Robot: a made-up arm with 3 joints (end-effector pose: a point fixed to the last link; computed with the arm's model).
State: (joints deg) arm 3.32 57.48 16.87
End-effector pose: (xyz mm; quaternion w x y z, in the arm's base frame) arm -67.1 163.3 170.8 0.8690 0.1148 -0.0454 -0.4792
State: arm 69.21 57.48 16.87
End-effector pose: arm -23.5 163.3 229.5 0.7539 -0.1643 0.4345 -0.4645
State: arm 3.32 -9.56 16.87
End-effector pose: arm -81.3 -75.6 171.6 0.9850 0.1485 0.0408 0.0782
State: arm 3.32 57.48 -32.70
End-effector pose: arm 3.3 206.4 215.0 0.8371 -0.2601 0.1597 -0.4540
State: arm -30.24 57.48 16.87
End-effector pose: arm -58.3 163.3 133.0 0.8189 0.2482 -0.2943 -0.4256
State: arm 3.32 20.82 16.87
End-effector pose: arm -110.5 34.1 173.3 0.9733 0.1390 0.0017 -0.1828
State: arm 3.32 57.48 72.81
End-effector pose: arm -82.7 157.2 67.3 0.7137 0.5089 -0.2648 -0.4019
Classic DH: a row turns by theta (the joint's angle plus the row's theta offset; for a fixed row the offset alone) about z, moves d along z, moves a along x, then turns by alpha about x. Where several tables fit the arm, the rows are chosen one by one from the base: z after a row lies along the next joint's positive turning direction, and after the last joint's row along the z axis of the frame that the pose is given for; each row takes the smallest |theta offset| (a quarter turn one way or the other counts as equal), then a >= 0, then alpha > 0; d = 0 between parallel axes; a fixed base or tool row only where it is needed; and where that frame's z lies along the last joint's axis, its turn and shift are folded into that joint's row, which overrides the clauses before.
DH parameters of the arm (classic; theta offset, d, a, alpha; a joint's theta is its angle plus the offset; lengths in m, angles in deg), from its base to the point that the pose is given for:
base (fixed): 0 0.1665 0 -90
joint 1: 0 0.0331 0.106 -90
joint 2: -90 0.0624 0.0163 -90
joint 3: 0 -0.2029 -0.0702 -90
tool (fixed): -90 0.0869 0 0

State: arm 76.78 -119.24 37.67
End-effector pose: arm 29.8 -98.8 -120.0 0.2022 0.6350 0.5155 0.5386
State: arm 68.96 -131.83 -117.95
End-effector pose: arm 14.6 -202.1 14.1 0.6163 -0.0219 -0.5258 0.5859
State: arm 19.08 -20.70 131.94
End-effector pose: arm -135.2 -40.0 30.5 0.3679 0.8982 0.2282 -0.0768
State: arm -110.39 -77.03 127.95
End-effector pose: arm 136.3 -166.7 291.1 0.6554 0.1770 0.0375 0.7333
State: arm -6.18 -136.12 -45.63
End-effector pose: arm 225.3 -128.7 239.7 0.3245 -0.1908 -0.3777 0.8460
